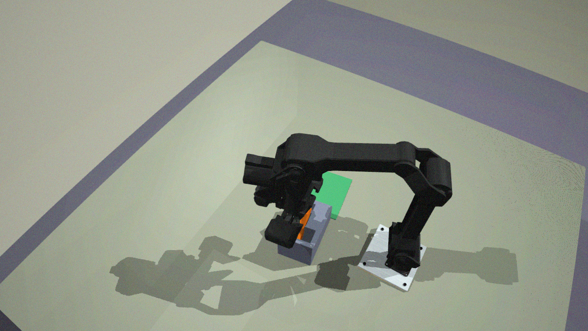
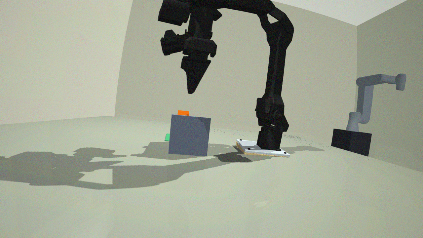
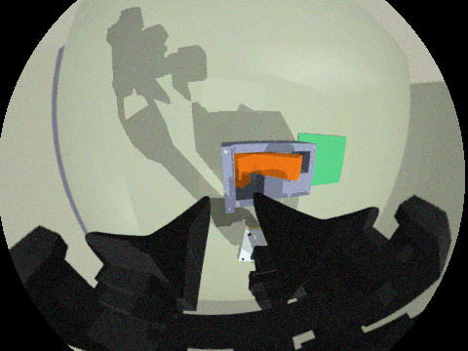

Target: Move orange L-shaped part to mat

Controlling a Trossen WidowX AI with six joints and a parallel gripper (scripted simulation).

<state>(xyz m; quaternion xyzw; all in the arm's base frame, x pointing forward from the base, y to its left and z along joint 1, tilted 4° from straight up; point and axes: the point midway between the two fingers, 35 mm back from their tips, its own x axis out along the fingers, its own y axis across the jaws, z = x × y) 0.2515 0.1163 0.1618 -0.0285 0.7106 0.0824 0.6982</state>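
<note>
The orange L-shaped part is 4 cm to the right of my gripper tip and 10 cm below it. Also, from my gripper tip: green mat 3 cm ahead, 22 cm to the right, 16 cm below.
</note>
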